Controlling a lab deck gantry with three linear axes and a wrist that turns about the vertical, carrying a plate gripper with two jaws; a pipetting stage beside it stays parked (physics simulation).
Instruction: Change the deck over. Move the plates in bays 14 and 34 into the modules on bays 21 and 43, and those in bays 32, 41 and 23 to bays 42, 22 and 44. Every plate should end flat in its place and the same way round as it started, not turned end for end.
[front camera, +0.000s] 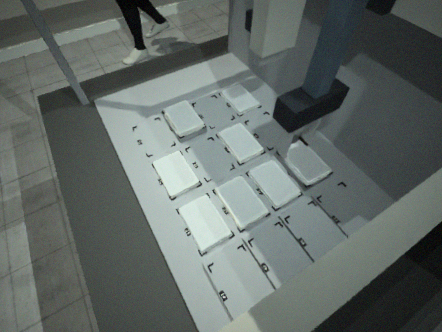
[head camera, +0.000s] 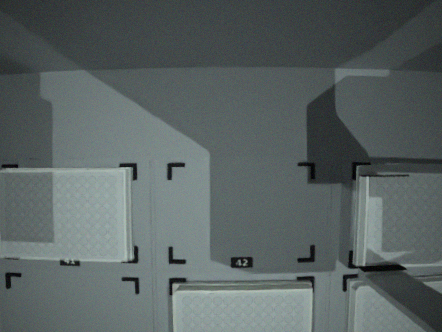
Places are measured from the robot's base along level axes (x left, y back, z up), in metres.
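Where they show: gripper, fingertip midpoint: (front camera: 292, 147) (head camera: 379, 221); robot's base at its link origin: (front camera: 133, 128).
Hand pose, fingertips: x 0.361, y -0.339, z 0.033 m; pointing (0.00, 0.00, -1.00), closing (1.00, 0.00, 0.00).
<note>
Each offset is from my fingertips to the top centre of the thing. "spot": to the spot under its first point.
The plate in bay 43 {spot: dx +0.003, dy -0.069, dz +0.000 m} (front camera: 310, 164) (head camera: 410, 215) lies flat on its module. The plate in bay 21 {spot: dx -0.211, dy +0.267, dz +0.000 m} (front camera: 184, 117) lies flat and raised at the back. The plates in bay 41 {spot: dx +0.004, dy +0.267, dz -0.019 m} (front camera: 241, 98) (head camera: 90, 210), bay 32 {spot: dx -0.105, dy +0.104, dz -0.019 m} (front camera: 241, 142) (head camera: 242, 310) and bay 23 {spot: dx -0.213, dy -0.061, dz -0.019 m} (front camera: 242, 202) lie flat. Bays 42 {spot: dx +0.000, dy +0.094, dz -0.033 m} (head camera: 260, 215), 22 (front camera: 212, 159), 44, 14 and 34 hold no plate. My gripper (front camera: 310, 142) is high over the right side of the deck, near bays 42 and 43; it looks open and empty, its jaws faint against the deck. The jaws do not show in the head view.
Other plates lie in bay 12 {spot: dx -0.320, dy +0.101, dz -0.019 m} (front camera: 176, 174), bay 13 {spot: dx -0.320, dy -0.061, dz -0.019 m} (front camera: 205, 223) and bay 33 {spot: dx -0.106, dy -0.060, dz -0.019 m} (front camera: 275, 183) (head camera: 372, 312). The pale pipetting stage (front camera: 277, 27) hangs behind the gripper. A grey post (front camera: 60, 57) rises at the back left corner. A person's legs (front camera: 134, 25) show beyond the deck.
</note>
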